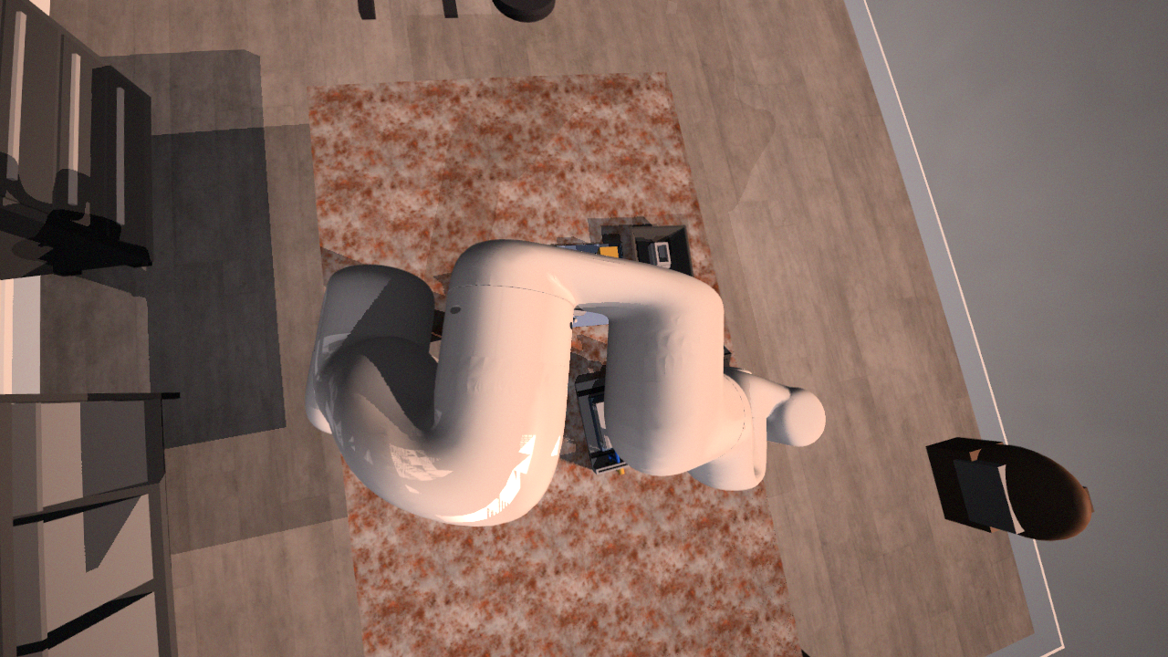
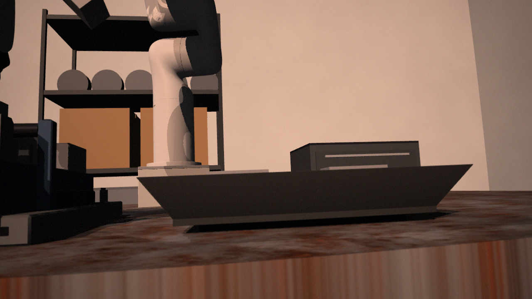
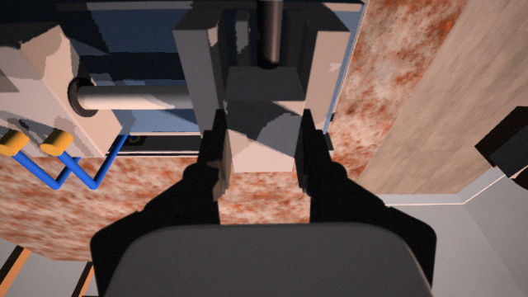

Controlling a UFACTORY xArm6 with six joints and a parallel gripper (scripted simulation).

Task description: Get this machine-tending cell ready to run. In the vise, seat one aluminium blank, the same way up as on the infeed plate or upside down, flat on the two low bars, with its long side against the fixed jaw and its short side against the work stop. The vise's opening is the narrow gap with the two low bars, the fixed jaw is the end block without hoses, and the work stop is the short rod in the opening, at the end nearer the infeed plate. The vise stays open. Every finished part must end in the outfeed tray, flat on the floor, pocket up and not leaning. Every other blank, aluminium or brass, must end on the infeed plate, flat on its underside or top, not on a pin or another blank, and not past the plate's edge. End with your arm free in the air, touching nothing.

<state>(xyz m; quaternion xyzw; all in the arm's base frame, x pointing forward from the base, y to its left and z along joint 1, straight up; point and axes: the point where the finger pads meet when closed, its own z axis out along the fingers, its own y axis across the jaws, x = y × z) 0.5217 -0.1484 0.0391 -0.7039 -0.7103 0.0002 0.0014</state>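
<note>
Right now my hand is 90 mm past the vise piston rod and 50 mm above it. Also, from my hand: vise body (80 mm below, 70 mm behind); brass blank (350 mm to the left, 100 mm below, 90 mm behind).
</note>
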